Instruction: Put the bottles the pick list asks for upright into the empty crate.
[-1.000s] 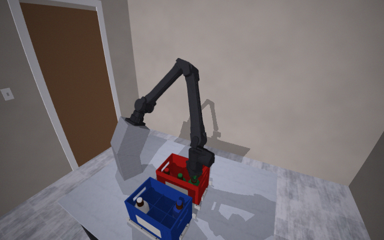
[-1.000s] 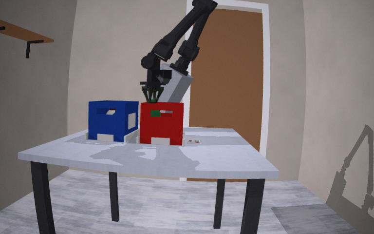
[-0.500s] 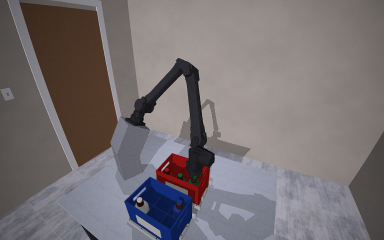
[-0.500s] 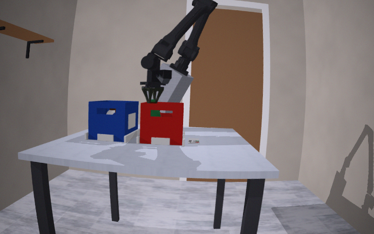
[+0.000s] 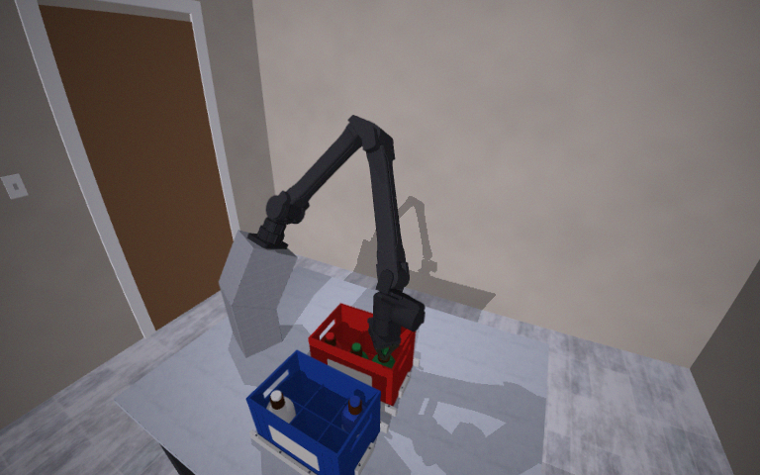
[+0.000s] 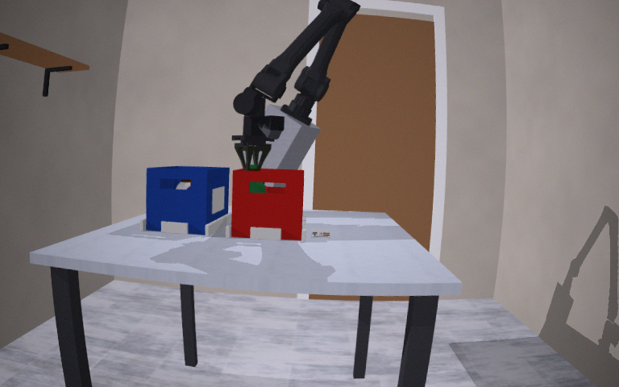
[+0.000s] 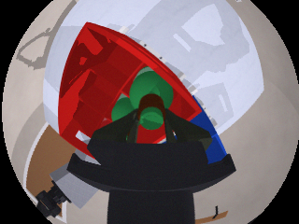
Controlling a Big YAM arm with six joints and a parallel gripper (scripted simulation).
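My gripper is now 9 cm past the red crate, 9 cm above it and 4 cm to the right of it. From my hand the other things lie so: blue crate (20 cm to the right, 9 cm below, 8 cm behind); red-label bottle (18 cm behind, 9 cm below, 1 cm to the right); blue bottle (16 cm to the right, 9 cm below, 1 cm ahead).
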